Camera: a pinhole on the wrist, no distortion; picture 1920 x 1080 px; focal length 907.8 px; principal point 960.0 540.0 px. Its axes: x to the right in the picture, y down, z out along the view. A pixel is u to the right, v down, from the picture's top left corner.
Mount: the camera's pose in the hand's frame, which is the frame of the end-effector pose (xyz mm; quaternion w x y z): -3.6 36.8 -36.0 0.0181 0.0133 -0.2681 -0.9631
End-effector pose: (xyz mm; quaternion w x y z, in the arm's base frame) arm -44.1 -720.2 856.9 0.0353 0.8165 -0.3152 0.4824
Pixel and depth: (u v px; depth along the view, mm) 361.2 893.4 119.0
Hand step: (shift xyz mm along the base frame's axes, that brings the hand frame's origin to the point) 59.9 -116.9 -5.5
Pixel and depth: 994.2 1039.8 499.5
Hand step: 365.3 -224.1 -324.5
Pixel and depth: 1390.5 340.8 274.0
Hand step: -45.0 -169.3 -260.5
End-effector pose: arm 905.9 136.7 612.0 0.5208 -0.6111 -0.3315 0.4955
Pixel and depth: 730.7 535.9 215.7
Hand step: -145.9 49.7 -152.2
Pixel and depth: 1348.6 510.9 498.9
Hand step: -461.8 -170.8 -214.6
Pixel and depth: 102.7 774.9 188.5
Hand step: -108.0 179.1 -135.2
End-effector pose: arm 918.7 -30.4 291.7 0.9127 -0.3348 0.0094 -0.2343
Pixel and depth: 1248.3 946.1 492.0
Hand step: -25.4 439.1 302.2
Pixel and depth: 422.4 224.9 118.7
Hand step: 119.9 91.7 -40.1
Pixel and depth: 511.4 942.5 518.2
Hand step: 356.0 296.3 372.1
